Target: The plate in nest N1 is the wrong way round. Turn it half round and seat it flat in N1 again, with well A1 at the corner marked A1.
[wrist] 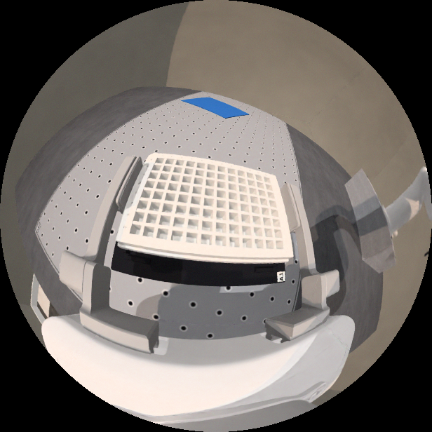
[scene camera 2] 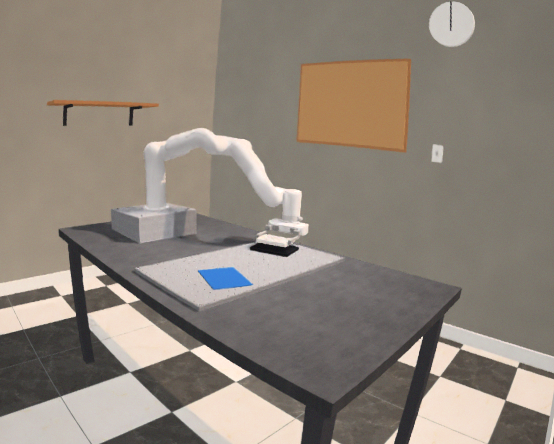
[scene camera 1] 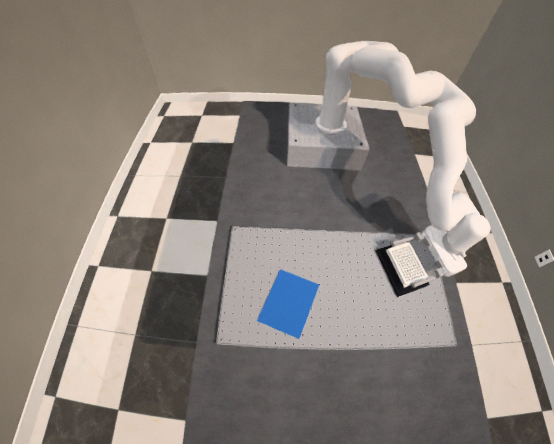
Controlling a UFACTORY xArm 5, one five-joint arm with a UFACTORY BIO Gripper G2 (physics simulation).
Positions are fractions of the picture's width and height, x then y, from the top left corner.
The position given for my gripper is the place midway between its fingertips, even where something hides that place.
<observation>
In view: my gripper (scene camera 1: 0.73, 0.60), a white well plate (scene camera 1: 0.73, 0.59), a black nest (wrist: 0.40, 0.63) and a flat blue rectangle (scene camera 2: 0.40, 0.63).
The white well plate is seen too in the wrist view (wrist: 0.43, 0.48). My gripper is seen too in the wrist view (wrist: 0.50, 0.40).
</observation>
